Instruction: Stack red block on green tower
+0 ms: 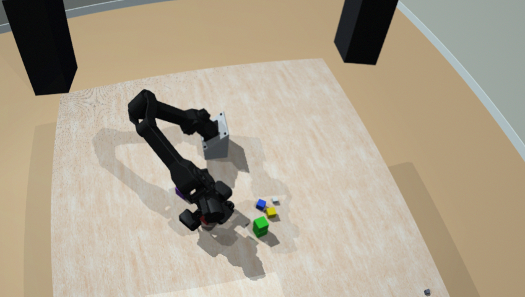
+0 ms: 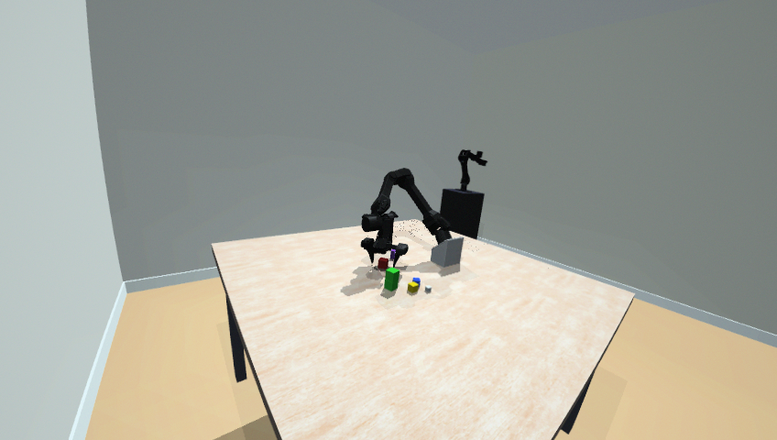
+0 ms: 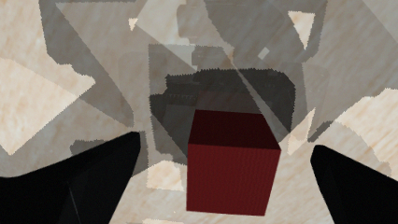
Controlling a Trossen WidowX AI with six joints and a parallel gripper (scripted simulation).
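The yellow block lies 210 mm to the left of my gripper tip, 10 mm behind it and 10 mm above it. Round my gripper tip: blue block: 180 mm to the left, 40 mm behind; then purple block: 100 mm behind, 70 mm to the right, 10 mm above; then red block: 10 mm above.
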